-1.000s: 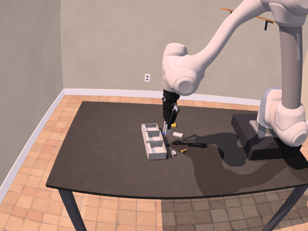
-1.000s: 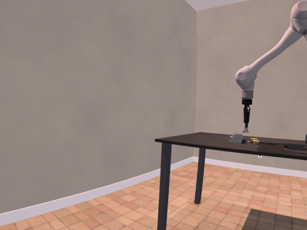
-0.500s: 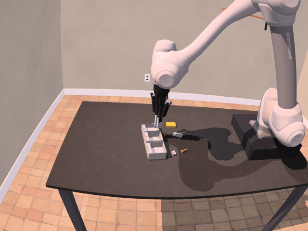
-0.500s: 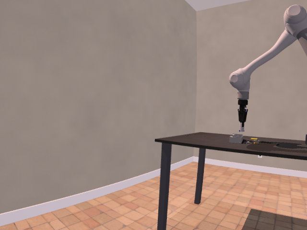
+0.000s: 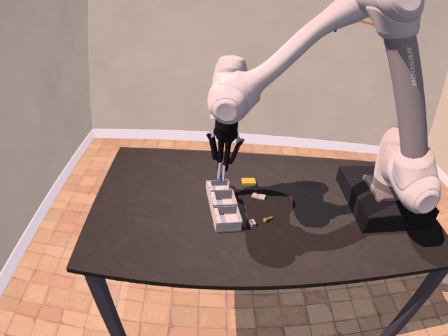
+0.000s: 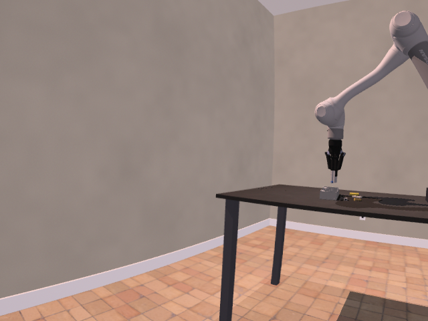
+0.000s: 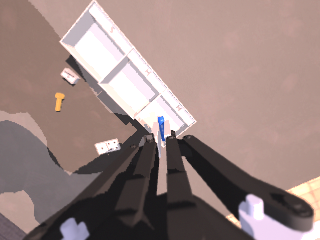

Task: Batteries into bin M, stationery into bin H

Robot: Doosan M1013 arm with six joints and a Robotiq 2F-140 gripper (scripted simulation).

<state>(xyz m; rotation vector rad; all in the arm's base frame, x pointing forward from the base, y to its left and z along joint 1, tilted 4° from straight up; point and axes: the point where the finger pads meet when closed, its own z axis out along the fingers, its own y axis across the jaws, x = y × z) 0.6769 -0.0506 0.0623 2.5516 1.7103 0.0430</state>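
Right now the small blue thing is 3 cm below my hand. From my hand the other things lie so: small white block: 14 cm behind, 10 cm below, 1 cm to the left; then three joined white bins: 8 cm to the left, 8 cm below; then yellow block: 11 cm behind, 10 cm below, 8 cm to the right.
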